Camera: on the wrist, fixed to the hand. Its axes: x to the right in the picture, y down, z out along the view.
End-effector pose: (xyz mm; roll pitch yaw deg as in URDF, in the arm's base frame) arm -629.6 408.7 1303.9 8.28 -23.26 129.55
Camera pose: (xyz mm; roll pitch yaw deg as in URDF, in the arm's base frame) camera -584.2 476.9 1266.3 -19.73 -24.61 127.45
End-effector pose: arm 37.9 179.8 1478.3 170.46 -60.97 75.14
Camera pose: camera -50.3 190.6 1492.9 139.24 -59.06 77.86
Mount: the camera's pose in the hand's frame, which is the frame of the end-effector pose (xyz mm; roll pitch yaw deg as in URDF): 6.9 -83.9 -32.1 -28.84 -1.62 -1.69
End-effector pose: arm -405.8 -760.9 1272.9 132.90 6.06 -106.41
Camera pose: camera -329.2 -786.2 1232.8 104.03 8.40 -106.45
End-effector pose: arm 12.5 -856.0 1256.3 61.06 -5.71 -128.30
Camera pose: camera -7.1 -860.6 1168.5 32.41 -5.01 -130.54
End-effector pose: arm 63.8 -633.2 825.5 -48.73 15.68 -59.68
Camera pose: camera 4.3 -688.8 864.0 -77.57 13.34 -59.57
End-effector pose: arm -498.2 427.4 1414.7 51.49 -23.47 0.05
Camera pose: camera -457.7 400.3 1338.9 23.62 -23.14 -2.47
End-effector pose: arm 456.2 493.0 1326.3 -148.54 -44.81 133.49
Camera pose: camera 447.6 422.4 1381.7 -179.64 -44.26 136.68
